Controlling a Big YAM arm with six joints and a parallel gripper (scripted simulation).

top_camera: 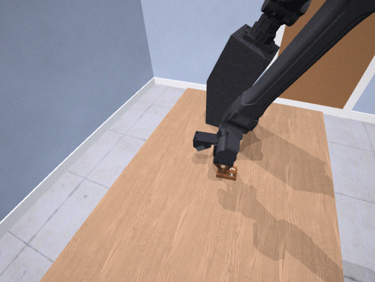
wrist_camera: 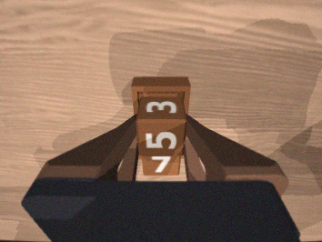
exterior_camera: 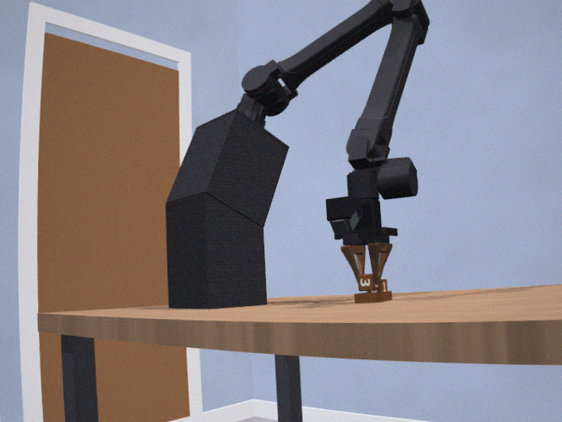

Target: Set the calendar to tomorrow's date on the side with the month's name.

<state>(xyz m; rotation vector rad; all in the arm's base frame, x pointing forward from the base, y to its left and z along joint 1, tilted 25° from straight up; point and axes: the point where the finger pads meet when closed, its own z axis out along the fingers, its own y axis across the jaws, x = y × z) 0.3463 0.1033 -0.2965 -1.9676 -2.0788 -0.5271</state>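
Now: hand 3 cm above the brown tray and 2 cm to the right of it.
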